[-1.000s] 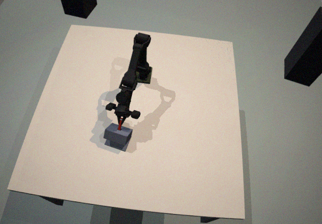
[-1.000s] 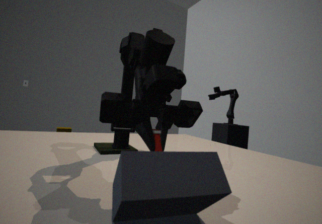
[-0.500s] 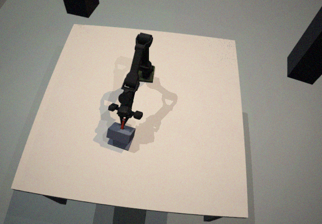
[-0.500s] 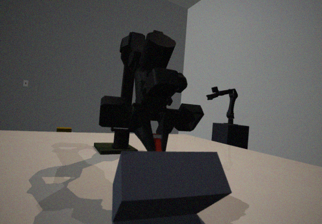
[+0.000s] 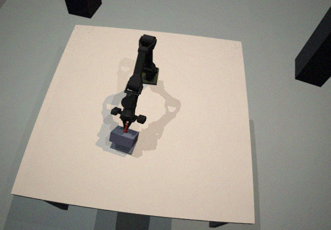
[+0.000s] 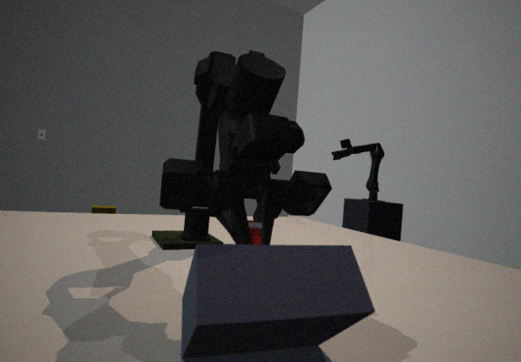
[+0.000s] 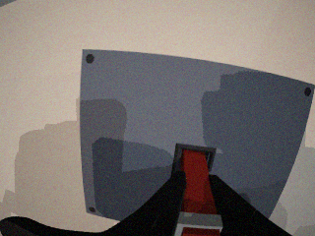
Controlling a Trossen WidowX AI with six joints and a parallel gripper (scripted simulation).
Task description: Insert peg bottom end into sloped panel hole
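Now: gripper tip 1 cm below the red peg and 1 cm past it. The rest, counted from my gripper tip: blue-grey sloped panel: 3 cm below, 3 cm ahead.
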